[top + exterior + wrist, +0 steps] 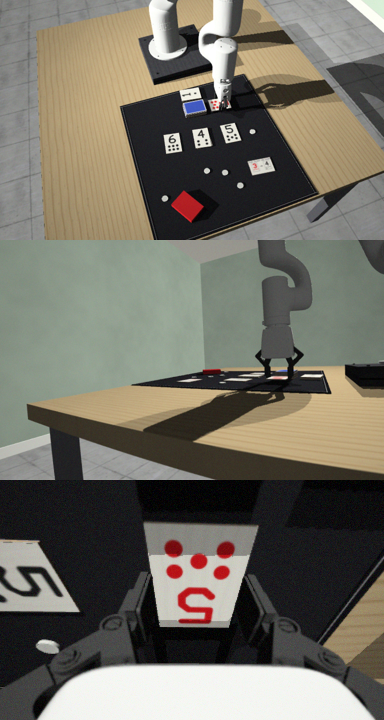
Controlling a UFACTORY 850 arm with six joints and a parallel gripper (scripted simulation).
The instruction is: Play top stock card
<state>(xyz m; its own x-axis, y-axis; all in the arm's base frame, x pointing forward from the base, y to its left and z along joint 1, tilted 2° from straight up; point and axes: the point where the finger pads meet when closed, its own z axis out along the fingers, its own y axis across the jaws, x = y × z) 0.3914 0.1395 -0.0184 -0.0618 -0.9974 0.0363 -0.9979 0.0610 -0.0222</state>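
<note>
My hand is 18 cm short of the black card cloth, 11 cm to the left of it and 4 cm above it. From my hand the other things lie so: red block 40 cm ahead, 26 cm to the right, 2 cm below; rule card 32 cm ahead, 6 cm to the left, 2 cm below.
</note>
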